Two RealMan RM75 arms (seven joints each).
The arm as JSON. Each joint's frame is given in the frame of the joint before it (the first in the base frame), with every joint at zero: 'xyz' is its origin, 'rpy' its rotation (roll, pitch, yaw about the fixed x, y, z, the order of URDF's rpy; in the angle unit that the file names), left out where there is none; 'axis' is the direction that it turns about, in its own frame. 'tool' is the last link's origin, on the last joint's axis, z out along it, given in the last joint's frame.
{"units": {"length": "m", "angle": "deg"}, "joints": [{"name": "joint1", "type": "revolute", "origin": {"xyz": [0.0, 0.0, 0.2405]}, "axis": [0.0, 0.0, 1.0]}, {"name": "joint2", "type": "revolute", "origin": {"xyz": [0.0, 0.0, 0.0]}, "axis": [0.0, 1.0, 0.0]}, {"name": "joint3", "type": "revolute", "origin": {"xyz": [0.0, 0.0, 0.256]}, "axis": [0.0, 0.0, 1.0]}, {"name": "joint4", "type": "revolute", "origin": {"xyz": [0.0, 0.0, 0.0]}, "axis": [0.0, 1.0, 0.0]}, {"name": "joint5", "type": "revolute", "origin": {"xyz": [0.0, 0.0, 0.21]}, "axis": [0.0, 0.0, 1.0]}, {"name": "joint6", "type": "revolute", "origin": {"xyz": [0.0, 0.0, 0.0]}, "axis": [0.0, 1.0, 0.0]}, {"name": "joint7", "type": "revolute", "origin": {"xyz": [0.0, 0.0, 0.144]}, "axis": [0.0, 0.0, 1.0]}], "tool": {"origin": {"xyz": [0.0, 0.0, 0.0]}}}
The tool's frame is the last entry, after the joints.
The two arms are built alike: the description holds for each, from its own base.
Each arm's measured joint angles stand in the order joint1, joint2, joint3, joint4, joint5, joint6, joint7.
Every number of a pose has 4 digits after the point. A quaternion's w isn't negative.
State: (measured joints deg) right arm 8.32 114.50 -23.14 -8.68 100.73 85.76 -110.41; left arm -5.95 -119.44 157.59 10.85 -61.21 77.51 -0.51
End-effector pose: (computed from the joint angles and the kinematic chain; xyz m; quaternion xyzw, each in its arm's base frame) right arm 0.4009 0.2135 0.0451 -0.6176 0.4708 0.4699 0.4196; left arm -0.3720 0.1962 -0.0446 -0.7326 -0.2323 -0.2315 0.5964
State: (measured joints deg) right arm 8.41 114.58 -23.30 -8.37 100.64 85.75 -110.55; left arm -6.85 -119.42 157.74 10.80 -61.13 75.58 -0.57
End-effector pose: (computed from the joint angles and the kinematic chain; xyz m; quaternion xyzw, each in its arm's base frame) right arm 0.4000 0.2135 0.0428 -0.6184 0.4722 0.4700 0.4168; left arm -0.3727 0.2014 -0.0478 -0.7395 -0.2361 -0.2236 0.5894
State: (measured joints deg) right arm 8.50 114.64 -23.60 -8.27 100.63 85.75 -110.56; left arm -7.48 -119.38 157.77 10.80 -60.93 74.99 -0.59
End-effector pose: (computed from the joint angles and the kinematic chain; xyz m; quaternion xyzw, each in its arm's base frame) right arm 0.3991 0.2139 0.0412 -0.6199 0.4729 0.4699 0.4140; left arm -0.3715 0.2053 -0.0489 -0.7432 -0.2342 -0.2230 0.5857
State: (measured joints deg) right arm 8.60 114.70 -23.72 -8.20 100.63 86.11 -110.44; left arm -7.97 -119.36 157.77 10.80 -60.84 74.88 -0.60
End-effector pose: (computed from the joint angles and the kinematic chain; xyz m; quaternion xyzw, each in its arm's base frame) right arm 0.3975 0.2143 0.0405 -0.6207 0.4719 0.4728 0.4105; left arm -0.3699 0.2084 -0.0491 -0.7449 -0.2313 -0.2248 0.5841
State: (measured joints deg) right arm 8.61 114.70 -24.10 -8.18 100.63 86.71 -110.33; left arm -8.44 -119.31 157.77 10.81 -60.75 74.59 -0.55
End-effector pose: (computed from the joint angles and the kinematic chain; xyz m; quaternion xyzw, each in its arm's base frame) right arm 0.3956 0.2140 0.0399 -0.6234 0.4699 0.4756 0.4054; left arm -0.3689 0.2114 -0.0494 -0.7470 -0.2288 -0.2248 0.5823
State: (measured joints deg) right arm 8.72 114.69 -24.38 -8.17 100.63 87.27 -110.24; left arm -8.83 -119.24 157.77 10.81 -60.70 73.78 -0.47
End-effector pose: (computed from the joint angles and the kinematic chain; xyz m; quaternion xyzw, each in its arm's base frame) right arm 0.3936 0.2145 0.0397 -0.6260 0.4672 0.4787 0.4008; left arm -0.3693 0.2137 -0.0502 -0.7498 -0.2293 -0.2207 0.5800
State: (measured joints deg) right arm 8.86 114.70 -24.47 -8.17 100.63 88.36 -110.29; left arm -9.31 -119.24 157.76 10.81 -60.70 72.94 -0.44
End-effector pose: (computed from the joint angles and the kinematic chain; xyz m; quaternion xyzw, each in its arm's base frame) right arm 0.3903 0.2149 0.0402 -0.6292 0.4607 0.4850 0.3958; left arm -0.3693 0.2167 -0.0514 -0.7524 -0.2302 -0.2175 0.5776
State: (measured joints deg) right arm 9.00 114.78 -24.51 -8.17 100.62 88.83 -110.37; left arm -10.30 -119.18 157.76 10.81 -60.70 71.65 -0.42
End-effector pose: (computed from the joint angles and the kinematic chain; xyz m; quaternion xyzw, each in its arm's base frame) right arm 0.3884 0.2156 0.0398 -0.6309 0.4574 0.4881 0.3931; left arm -0.3684 0.2228 -0.0529 -0.7568 -0.2298 -0.2134 0.5734
